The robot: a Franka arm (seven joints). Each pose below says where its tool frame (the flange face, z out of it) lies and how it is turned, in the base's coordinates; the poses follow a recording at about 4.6 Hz.
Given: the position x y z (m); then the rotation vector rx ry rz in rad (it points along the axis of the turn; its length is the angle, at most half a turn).
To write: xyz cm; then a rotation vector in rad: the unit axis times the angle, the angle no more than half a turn. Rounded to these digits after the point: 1 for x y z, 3 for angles.
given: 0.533, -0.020, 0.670, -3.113, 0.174, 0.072
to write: 53.3, -2.0, 67.0, -3.113, 0.174, 0.072
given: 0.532, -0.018, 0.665, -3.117, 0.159, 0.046
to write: 53.2, -1.8, 66.5, -3.117, 0.159, 0.046
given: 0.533, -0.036, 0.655, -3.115, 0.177, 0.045
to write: 53.3, -3.6, 65.5, -3.115, 0.177, 0.045
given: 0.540, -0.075, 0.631, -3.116, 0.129, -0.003
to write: 54.0, -7.5, 63.1, -3.116, 0.129, -0.003
